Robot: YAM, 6 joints.
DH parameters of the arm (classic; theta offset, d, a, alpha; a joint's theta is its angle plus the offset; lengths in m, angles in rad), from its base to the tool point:
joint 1: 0 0.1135 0.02 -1.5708
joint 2: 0 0 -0.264 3.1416
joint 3: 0.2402 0 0.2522 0
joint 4: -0.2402 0 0.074 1.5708
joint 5: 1.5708 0 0 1.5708
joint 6: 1.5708 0.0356 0 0
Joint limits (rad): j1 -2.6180..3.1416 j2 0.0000..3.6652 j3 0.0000..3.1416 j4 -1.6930..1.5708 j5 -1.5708..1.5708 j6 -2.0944..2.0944
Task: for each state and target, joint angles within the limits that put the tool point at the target. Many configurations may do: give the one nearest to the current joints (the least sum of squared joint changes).
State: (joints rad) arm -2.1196 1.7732 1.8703 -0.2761 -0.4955 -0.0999
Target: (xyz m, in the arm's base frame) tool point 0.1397 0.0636 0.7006
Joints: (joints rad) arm -2.6045 1.0949 2.6276 0.0476 -0.4922 -0.0999
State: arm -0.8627 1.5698 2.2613 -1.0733 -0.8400 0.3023
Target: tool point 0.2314 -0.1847 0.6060
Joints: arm -0.7573 1.7692 2.5839 -0.6705 -0.7679 0.3023
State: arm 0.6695 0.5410 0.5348 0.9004 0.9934 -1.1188
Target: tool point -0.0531 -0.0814 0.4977
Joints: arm 0.6886 0.3308 1.0365 0.9773 0.9572 -1.1188
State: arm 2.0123 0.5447 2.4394 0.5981 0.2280 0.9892
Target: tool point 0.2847 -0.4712 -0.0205
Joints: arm 2.0977 0.0003 3.0706 1.0793 0.2593 0.9892
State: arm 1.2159 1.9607 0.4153 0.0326 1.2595 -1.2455
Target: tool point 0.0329 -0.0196 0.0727
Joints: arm 1.5028 2.6128 0.0000 -0.5454 1.2849 -1.2455
